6 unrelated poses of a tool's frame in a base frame.
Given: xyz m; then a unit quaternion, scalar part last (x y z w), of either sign.
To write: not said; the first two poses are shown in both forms.
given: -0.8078 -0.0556 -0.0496 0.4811 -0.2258 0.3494 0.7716
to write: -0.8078 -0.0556 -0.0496 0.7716 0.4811 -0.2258 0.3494
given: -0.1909 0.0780 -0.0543 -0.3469 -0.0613 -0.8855 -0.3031
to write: -0.1909 0.0780 -0.0543 0.3031 0.3469 0.0613 0.8855
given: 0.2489 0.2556 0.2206 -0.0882 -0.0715 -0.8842 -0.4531
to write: 0.2489 0.2556 0.2206 0.4531 0.0882 0.0715 0.8842
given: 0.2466 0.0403 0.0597 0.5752 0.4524 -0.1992 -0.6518
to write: 0.2466 0.0403 0.0597 0.6518 -0.5752 -0.4524 0.1992
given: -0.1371 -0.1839 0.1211 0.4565 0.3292 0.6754 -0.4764
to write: -0.1371 -0.1839 0.1211 0.4764 -0.4565 -0.3292 -0.6754
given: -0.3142 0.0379 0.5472 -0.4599 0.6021 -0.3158 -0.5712
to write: -0.3142 0.0379 0.5472 0.5712 0.4599 -0.6021 0.3158
